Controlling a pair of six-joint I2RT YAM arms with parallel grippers.
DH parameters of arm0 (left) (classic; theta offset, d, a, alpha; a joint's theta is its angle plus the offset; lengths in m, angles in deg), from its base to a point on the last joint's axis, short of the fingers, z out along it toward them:
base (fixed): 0 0 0 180
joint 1: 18.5 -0.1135 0.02 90
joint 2: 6.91 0 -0.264 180
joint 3: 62.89 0 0.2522 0
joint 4: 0.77 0 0.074 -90
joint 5: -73.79 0 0 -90
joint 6: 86.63 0.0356 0 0
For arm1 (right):
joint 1: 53.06 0.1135 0.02 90
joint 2: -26.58 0 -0.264 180
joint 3: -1.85 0 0.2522 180
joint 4: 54.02 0 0.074 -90
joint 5: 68.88 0 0 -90
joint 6: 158.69 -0.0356 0 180
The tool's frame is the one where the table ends.
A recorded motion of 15 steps. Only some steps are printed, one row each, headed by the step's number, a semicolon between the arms.
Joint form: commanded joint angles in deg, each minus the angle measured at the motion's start. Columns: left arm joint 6, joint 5, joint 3, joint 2, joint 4, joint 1; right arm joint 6, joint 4, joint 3, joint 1, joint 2, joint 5.
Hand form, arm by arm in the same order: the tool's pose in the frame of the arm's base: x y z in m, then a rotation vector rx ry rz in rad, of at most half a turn. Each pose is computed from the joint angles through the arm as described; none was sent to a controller.
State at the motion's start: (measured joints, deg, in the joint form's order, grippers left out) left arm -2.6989 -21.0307 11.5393 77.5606 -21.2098 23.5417; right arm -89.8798 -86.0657 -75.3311 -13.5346 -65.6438 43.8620
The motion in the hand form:
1: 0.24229 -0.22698 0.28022 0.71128 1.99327 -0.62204; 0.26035 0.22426 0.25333 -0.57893 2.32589 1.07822
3: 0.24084 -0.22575 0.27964 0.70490 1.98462 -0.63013; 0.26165 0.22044 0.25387 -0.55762 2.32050 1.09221
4: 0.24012 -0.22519 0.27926 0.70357 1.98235 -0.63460; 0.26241 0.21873 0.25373 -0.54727 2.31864 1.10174
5: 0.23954 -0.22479 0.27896 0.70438 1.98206 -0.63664; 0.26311 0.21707 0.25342 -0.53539 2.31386 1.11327
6: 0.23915 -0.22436 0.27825 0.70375 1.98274 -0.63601; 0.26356 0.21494 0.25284 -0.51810 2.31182 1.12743
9: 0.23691 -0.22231 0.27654 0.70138 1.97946 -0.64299; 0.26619 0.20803 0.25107 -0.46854 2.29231 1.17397
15: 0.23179 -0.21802 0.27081 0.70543 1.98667 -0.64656; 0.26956 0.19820 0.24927 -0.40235 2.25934 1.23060
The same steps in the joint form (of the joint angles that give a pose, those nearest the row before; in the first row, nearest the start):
1: -0.53 -0.72 -1.64 -1.66 2.51 0.50; -2.13 6.66 1.50 -1.50 3.24 4.43
3: -0.80 -0.83 -2.44 -2.14 3.46 0.50; -2.84 7.40 2.04 -2.19 3.67 5.00
4: -0.92 -0.96 -2.78 -2.35 3.77 0.50; -3.26 7.84 2.32 -2.53 3.80 5.40
5: -0.94 -1.06 -2.98 -2.50 3.84 0.50; -3.79 8.59 2.73 -2.86 3.96 5.81
6: -0.96 -1.02 -3.22 -2.59 3.95 0.50; -4.60 9.38 3.28 -3.24 4.20 6.26
9: -1.15 -1.24 -4.26 -3.24 4.63 0.47; -6.94 12.59 5.06 -4.59 4.81 7.86
15: -1.23 -1.51 -6.42 -4.44 5.18 0.50; -10.10 17.14 7.45 -6.47 5.66 9.73

